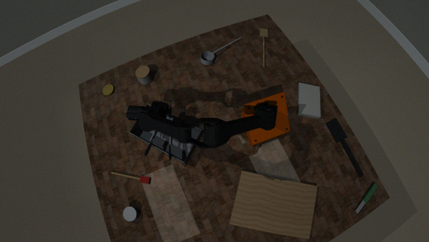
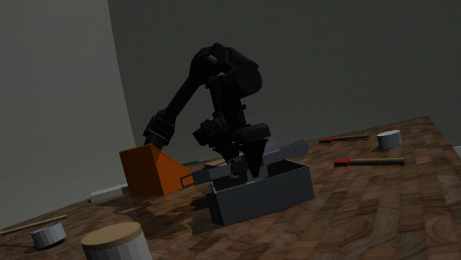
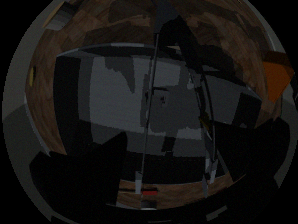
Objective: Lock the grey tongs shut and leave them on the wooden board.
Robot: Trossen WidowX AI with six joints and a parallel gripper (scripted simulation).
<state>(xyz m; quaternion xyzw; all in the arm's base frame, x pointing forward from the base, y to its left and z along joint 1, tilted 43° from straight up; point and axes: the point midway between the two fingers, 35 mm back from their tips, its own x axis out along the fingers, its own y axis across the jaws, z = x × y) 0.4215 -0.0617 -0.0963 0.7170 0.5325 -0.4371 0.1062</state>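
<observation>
Now: gripper tip 20 mm above the grey roasting tin and 10 mm to the right of it. The rest, counted from my gripper tip: lidded can (350 mm to the right, 20 mm ahead, 10 mm below); white cylinder (300 mm to the left, 280 mm ahead, 30 mm below); wooden board (500 mm to the left, 330 mm behind, 40 mm below).
</observation>
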